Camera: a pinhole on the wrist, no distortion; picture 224 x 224 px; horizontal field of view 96.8 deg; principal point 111.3 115.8 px. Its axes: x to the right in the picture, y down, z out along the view. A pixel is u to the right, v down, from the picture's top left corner.
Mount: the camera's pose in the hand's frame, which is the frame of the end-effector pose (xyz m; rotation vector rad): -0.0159 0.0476 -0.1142 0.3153 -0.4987 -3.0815
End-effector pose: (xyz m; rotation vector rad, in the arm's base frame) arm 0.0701 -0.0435 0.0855 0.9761 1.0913 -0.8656
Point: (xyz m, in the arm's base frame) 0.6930 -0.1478 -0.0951
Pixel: 9 39
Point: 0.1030 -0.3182 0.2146
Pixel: 111 173
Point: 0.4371 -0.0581 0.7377
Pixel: 188 67
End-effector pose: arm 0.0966 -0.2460 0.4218 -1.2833 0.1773 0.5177
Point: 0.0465 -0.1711 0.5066
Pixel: 112 196
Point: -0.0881 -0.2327 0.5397
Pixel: 188 179
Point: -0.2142 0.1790 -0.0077
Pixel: 87 49
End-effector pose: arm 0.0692 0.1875 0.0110 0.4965 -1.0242 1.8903
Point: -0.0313 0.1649 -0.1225
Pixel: 130 36
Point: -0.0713 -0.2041 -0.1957
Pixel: 152 83
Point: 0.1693 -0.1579 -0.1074
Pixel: 174 144
